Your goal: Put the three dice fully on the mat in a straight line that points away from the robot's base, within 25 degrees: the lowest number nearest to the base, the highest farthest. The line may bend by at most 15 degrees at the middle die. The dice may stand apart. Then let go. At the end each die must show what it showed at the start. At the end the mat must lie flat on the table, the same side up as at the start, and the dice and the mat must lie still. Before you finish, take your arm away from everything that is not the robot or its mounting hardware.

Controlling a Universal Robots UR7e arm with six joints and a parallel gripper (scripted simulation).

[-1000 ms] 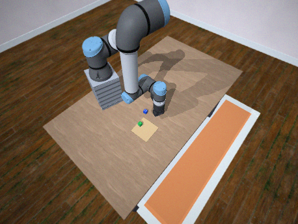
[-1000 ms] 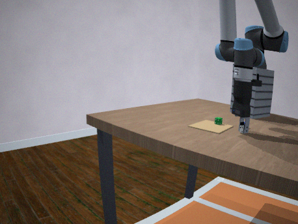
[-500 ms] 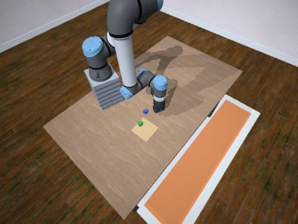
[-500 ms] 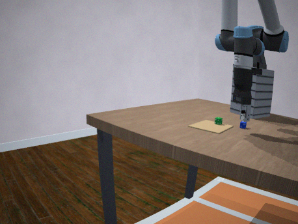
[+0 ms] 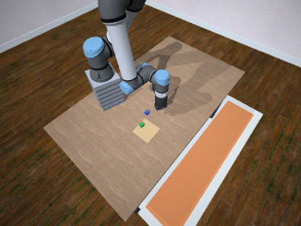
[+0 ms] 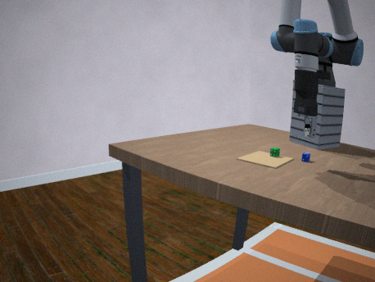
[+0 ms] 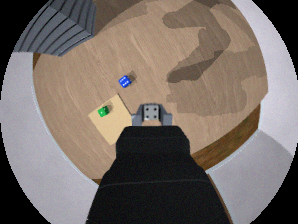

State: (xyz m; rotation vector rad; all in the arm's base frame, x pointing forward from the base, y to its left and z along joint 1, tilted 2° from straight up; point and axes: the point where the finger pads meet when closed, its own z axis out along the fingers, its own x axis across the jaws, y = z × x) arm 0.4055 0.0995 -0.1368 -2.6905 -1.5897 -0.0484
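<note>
My gripper is now 140 mm to the left of the tan mat and 110 mm above it. The rest, counted from my hand: green die 50 mm behind, 140 mm to the right, 100 mm below; then blue die 80 mm behind, 30 mm to the right, 100 mm below; then white die 10 mm below.
</note>
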